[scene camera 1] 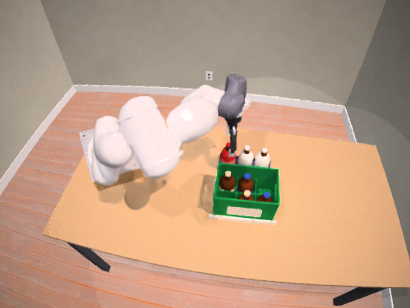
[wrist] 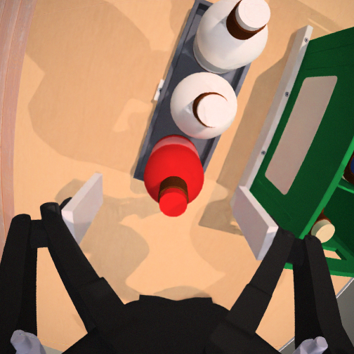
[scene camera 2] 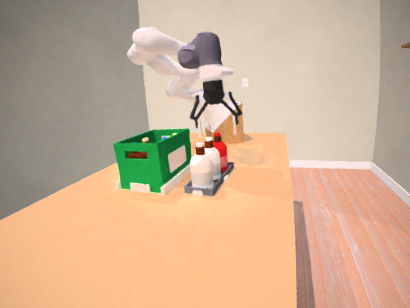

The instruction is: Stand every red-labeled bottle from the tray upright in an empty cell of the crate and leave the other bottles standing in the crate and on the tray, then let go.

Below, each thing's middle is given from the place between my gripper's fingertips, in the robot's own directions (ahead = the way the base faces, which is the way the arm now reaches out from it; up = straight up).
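Scene:
As for the red-labeled bottle (wrist: pixel 173 176), my hand is 7 cm above it and 1 cm beyond it.

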